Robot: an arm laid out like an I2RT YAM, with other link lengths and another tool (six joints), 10 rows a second.
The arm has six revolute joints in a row. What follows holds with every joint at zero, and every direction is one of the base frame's.
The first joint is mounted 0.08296 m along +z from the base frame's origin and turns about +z.
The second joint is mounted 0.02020 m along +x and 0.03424 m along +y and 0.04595 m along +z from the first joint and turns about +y.
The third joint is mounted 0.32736 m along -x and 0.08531 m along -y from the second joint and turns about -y.
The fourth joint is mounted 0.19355 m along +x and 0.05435 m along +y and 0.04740 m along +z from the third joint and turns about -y.
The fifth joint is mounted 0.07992 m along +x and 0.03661 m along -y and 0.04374 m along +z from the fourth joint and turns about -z.
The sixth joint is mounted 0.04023 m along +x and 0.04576 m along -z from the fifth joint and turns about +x.
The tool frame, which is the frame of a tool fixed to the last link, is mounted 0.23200 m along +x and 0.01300 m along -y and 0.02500 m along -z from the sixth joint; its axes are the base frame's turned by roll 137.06, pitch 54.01 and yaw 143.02 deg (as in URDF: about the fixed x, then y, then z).
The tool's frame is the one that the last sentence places.
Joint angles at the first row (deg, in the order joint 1, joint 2, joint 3, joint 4, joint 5, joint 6):
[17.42, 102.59, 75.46, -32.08, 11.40, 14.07]
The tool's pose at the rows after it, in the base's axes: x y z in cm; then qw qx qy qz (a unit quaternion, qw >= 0):
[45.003 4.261 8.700 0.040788 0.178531 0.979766 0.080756]
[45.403 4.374 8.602 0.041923 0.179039 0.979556 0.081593]
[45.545 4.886 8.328 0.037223 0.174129 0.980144 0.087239]
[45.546 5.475 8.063 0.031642 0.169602 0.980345 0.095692]
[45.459 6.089 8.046 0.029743 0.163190 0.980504 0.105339]
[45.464 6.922 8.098 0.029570 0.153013 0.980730 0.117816]
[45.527 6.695 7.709 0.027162 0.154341 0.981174 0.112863]
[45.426 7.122 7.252 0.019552 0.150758 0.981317 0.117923]
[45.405 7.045 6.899 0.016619 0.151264 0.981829 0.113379]
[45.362 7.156 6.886 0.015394 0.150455 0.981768 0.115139]
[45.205 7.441 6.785 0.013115 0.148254 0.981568 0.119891]
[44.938 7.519 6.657 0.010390 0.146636 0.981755 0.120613]
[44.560 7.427 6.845 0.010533 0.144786 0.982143 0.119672]
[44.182 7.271 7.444 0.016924 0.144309 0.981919 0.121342]
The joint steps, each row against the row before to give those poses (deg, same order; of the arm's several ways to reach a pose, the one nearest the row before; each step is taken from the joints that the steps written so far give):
[-0.04, 1.27, 0.94, 0.04, 0.03, -0.25]
[-0.02, 0.63, 0.49, 0.29, 0.00, 0.06]
[-0.01, 0.57, 0.35, 0.11, -1.01, -0.17]
[-0.05, 0.35, 0.09, 0.17, -1.29, 0.00]
[0.03, -0.27, -0.49, 0.60, -1.27, -0.12]
[0.06, -0.38, -0.73, 1.13, -1.62, -0.34]
[-0.08, 0.61, 0.06, 0.06, 0.35, -0.16]
[-0.07, 0.58, 0.03, 0.07, -1.05, -0.06]
[0.12, 0.53, 0.09, -0.10, 0.35, -0.04]
[0.00, 0.00, 0.02, -0.05, -0.27, 0.02]
[0.01, -0.13, -0.42, 0.32, -0.64, 0.06]
[0.04, -0.18, -0.43, 0.04, -0.26, -0.06]
[0.06, -0.76, -0.57, -0.19, 0.02, -0.19]
[0.06, -1.57, -1.07, 0.24, 0.18, 0.01]

